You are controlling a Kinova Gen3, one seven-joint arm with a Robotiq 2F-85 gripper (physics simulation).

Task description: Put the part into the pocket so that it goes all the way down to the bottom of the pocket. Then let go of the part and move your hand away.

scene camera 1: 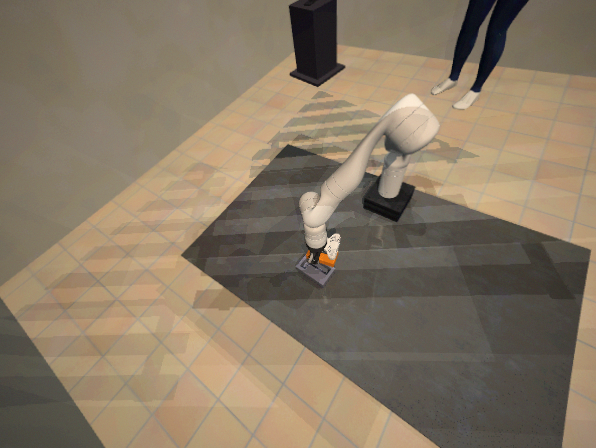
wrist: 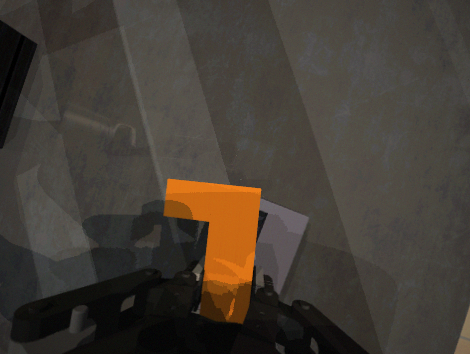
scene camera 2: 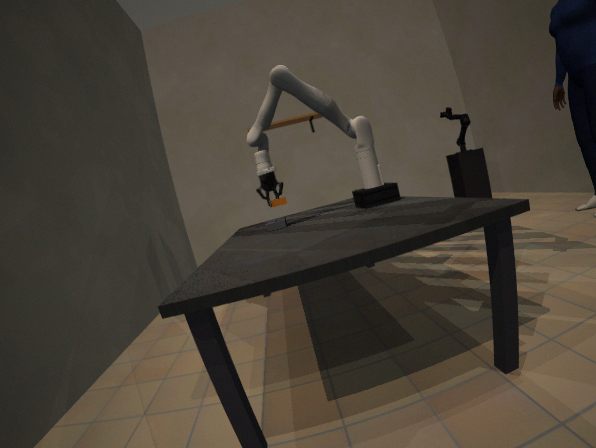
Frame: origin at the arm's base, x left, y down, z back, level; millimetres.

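Seen in the pictures: gripper, fingertip midpoint: (scene camera 1: 318, 258) (wrist: 231, 273); arm's base, origin of the base link: (scene camera 1: 388, 190) (scene camera 2: 373, 186).
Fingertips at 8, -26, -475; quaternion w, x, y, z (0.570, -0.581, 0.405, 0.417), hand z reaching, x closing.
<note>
Pixels of each thing's top centre, then the offset from my fingertips to it, as dx, dy, dz. Level surfaces: height alone.
- orange L-shaped block, middle of its top: (wrist: 203, 271) (scene camera 1: 322, 252) (scene camera 2: 276, 199) +5, -30, +18
- grey-purple pocket block, middle of its top: (wrist: 246, 262) (scene camera 1: 315, 267) (scene camera 2: 275, 220) -9, +69, -16
- dark table, its level: dy +105
The part is an orange L-shaped block (scene camera 1: 328, 259) (scene camera 2: 279, 202) (wrist: 232, 220). My gripper (scene camera 1: 314, 260) (scene camera 2: 270, 203) (wrist: 231, 273) is shut on its long leg; in the wrist view the short leg points left at the far end. The grey-purple pocket block (scene camera 1: 311, 277) (scene camera 2: 275, 225) (wrist: 283, 240) lies on the table below. A gap shows between part and block in scene camera 2, so the part is held above it. In the wrist view the part covers most of the block and pocket, and the block's right edge runs at an angle to the part's long edge.
The dark table (scene camera 1: 425, 325) (scene camera 2: 325, 242) carries the arm's black base (scene camera 1: 387, 201) (scene camera 2: 376, 195) (wrist: 11, 82). Away from the table stand a dark pedestal (scene camera 1: 314, 42) (scene camera 2: 469, 174) and a person (scene camera 1: 492, 47) (scene camera 2: 575, 45). A brown shelf (scene camera 2: 295, 121) is on the wall behind.
</note>
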